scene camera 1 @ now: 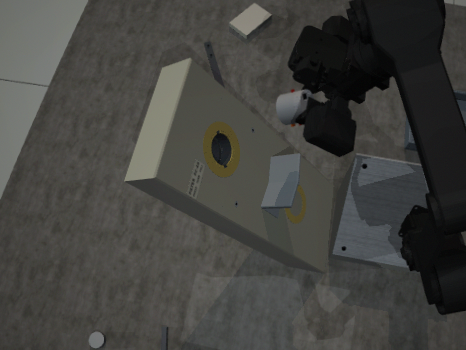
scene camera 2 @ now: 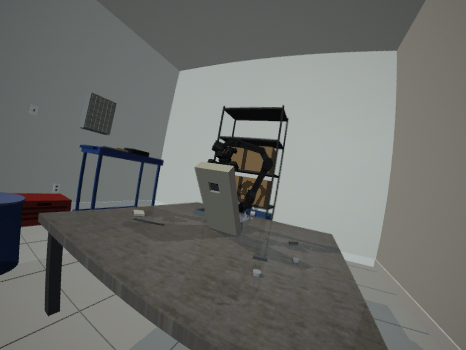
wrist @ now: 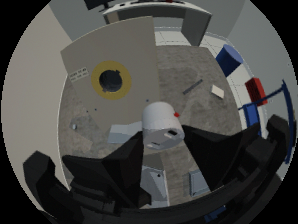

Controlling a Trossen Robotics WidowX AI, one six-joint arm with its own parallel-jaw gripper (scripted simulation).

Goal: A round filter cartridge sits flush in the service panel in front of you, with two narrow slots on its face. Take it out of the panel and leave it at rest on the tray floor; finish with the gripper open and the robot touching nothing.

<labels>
A round filter cartridge shows in scene camera 1 and in the wrist view; in scene camera 2 it is hidden by a beige service panel. One and the same spot on the round filter cartridge: (wrist: 161,129) is (scene camera 1: 302,102).
</labels>
